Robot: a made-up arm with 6 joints.
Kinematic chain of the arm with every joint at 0, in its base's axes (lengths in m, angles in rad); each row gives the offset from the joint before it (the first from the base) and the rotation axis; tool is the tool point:
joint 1: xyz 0 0 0.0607 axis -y
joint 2: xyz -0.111 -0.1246 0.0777 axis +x
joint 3: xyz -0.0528 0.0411 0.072 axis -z
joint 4: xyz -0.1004 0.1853 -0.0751 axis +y
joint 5: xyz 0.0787 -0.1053 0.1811 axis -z
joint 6: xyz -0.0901 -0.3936 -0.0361 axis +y
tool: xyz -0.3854 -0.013 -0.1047
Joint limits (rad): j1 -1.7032..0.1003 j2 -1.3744..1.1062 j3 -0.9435..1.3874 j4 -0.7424..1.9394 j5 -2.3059..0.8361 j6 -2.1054..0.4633
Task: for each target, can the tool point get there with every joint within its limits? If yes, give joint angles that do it. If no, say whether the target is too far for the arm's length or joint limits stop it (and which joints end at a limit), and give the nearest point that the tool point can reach.
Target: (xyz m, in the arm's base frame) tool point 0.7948 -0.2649 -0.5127
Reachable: no: joint limits stop it (at a limit: joint 1, joint 5, joint 6) | nearest point 0.5787 -0.2206 -0.2562 | short by 0.338 m
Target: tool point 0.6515 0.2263 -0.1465
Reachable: no: joint limits stop it (at a limit: joint 1, joint 5, joint 6) | nearest point 0.6165 0.2036 -0.1175 | short by 0.051 m
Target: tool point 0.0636 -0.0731 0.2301
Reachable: no: joint limits stop it (at a limit: joint 1, joint 2, joint 4) | nearest point 0.1565 -0.0830 0.2843 | short by 0.108 m
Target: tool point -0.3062 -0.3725 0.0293
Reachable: yes | joints -0.3250 0.5411 0.9980 -0.4663 -0.2076 -1.8682
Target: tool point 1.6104 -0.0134 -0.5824
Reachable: no: too far | nearest point 0.7314 -0.0784 -0.0863 | short by 1.011 m
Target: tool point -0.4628 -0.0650 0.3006
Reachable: yes | joints -1.5446 0.4544 -0.3172 1.1801 -1.3957 -1.0383
